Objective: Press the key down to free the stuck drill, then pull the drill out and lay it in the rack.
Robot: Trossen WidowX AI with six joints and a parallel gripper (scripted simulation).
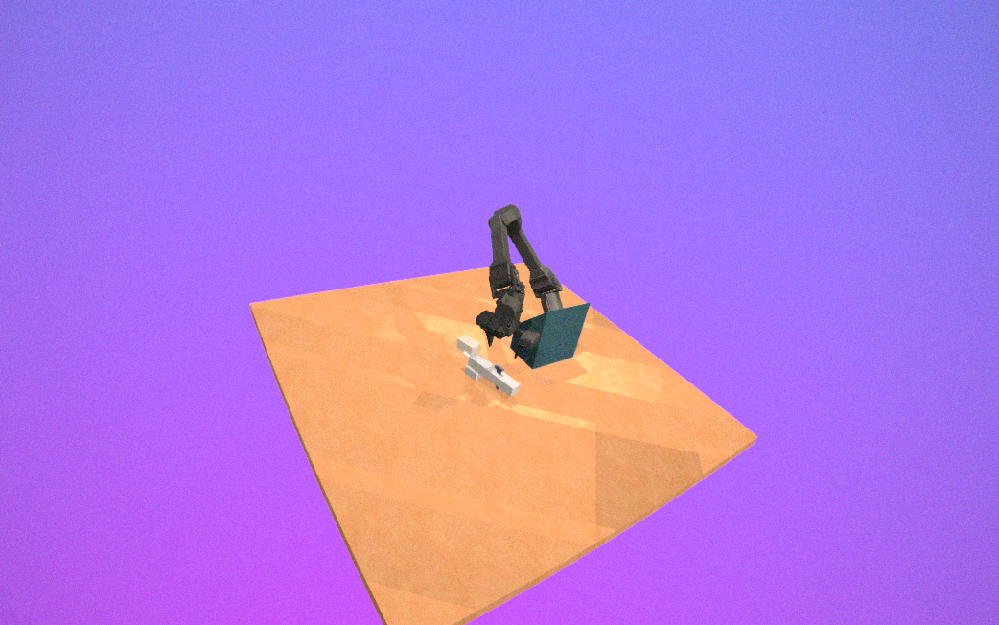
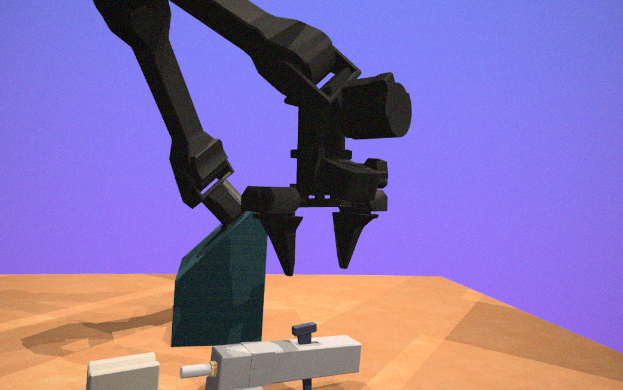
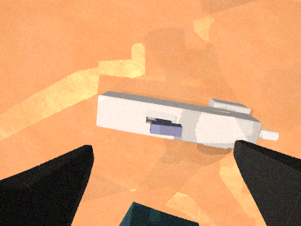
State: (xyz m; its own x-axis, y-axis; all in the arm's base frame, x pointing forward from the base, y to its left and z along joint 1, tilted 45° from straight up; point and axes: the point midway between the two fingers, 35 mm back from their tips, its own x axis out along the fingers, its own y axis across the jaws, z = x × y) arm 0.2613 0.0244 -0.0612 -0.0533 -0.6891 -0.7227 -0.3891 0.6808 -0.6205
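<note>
Now: the drill 1 cm ahead of my gripper tip, 9 cm to the right of it and 10 cm below it. Also, from my gripper tip: housing: 1 cm behind, 3 cm to the right, 11 cm below; grey rack: 4 cm behind, 21 cm to the right, 13 cm below; dark blue t-shaped key: 1 cm behind, 1 cm to the right, 10 cm below.
</note>
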